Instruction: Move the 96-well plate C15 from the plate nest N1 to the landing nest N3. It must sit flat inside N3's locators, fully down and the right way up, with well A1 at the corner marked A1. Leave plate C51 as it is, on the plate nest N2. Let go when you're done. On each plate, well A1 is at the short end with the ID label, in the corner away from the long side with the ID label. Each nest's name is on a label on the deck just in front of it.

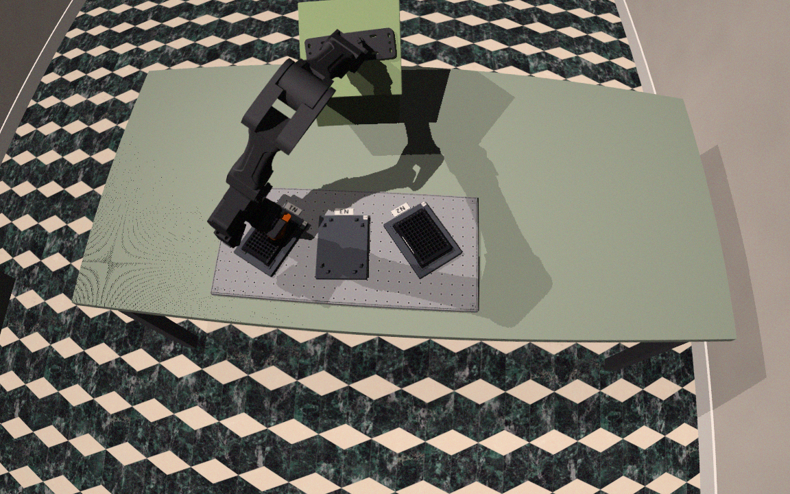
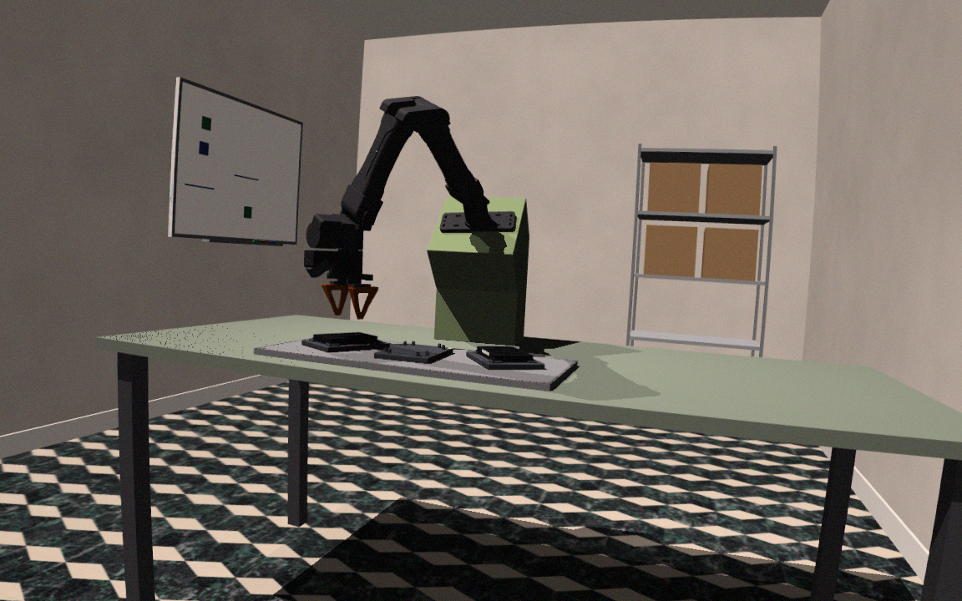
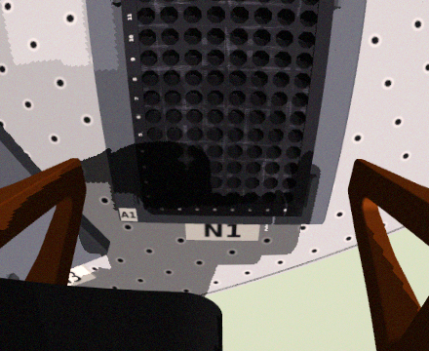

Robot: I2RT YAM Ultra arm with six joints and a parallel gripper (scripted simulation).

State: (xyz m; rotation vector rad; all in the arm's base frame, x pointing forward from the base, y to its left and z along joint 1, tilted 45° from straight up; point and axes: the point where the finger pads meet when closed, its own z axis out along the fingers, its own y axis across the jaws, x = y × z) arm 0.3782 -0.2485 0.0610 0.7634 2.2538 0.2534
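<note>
Right now the plate nest N1 is 70 mm below my hand. Also, from my hand: landing nest N3 (50 mm ahead, 170 mm to the left, 70 mm below); then N1 label (70 mm behind, 60 mm to the left, 80 mm below).
</note>
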